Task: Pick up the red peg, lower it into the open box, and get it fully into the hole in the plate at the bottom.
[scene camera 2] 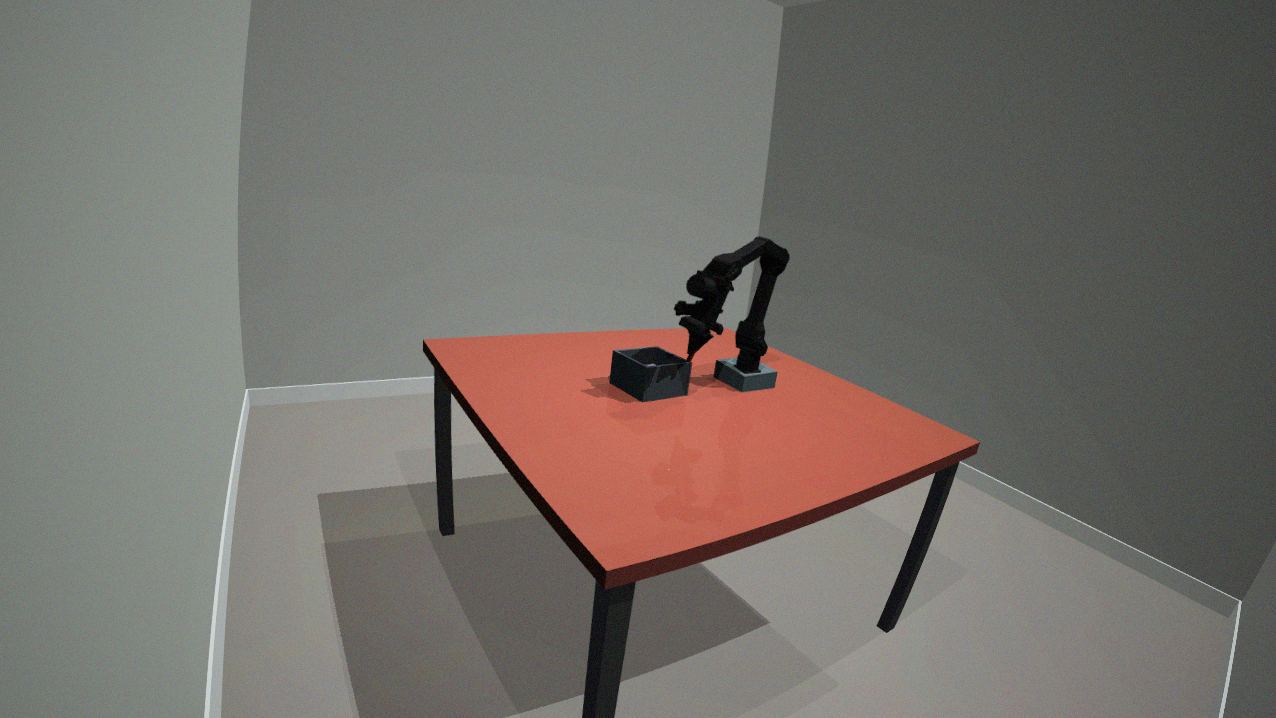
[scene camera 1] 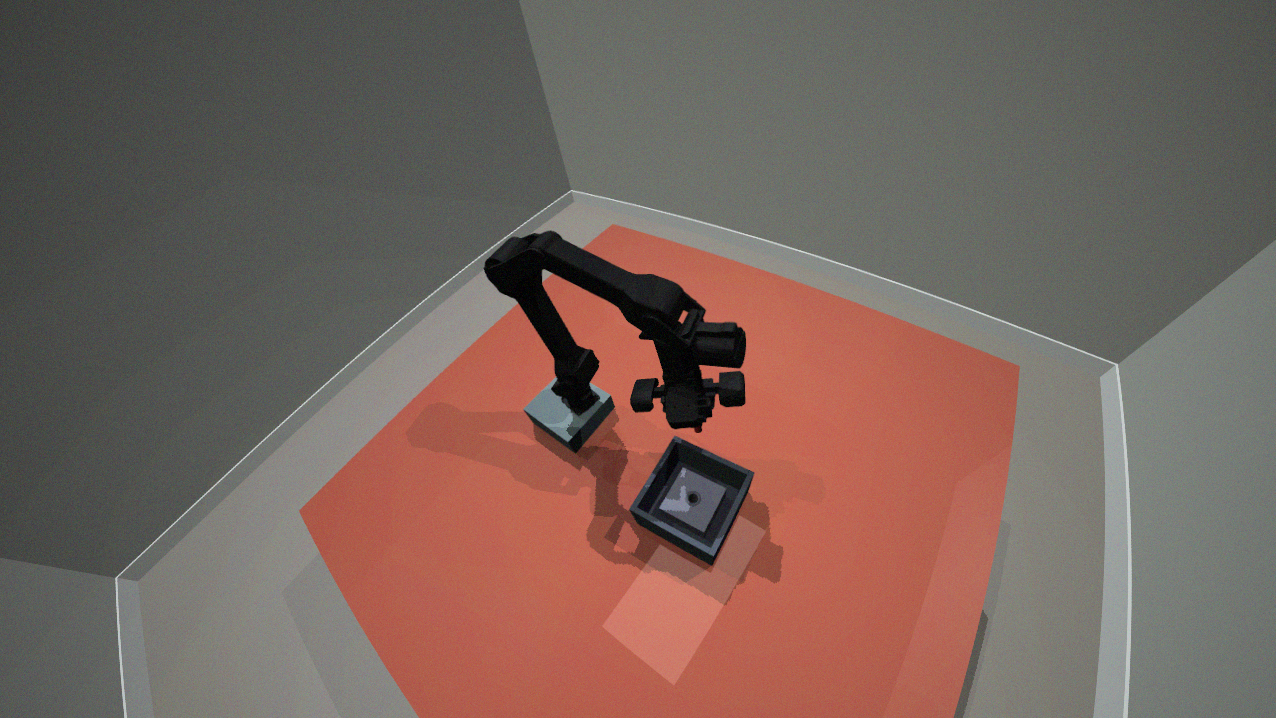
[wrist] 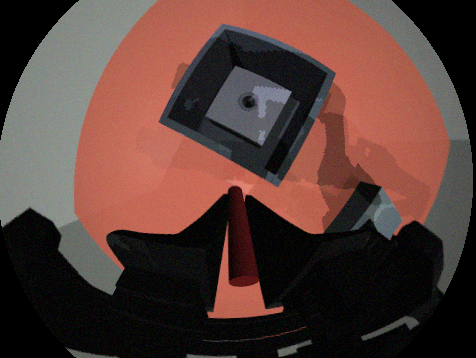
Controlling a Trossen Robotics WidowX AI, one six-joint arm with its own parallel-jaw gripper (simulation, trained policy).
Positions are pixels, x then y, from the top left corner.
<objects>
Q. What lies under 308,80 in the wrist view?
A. A dark box.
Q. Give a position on a dark box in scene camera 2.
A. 670,377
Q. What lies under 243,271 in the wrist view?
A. A red peg.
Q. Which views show the dark box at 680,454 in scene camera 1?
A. Scene camera 2, scene camera 1 and the wrist view: all of them.
</objects>
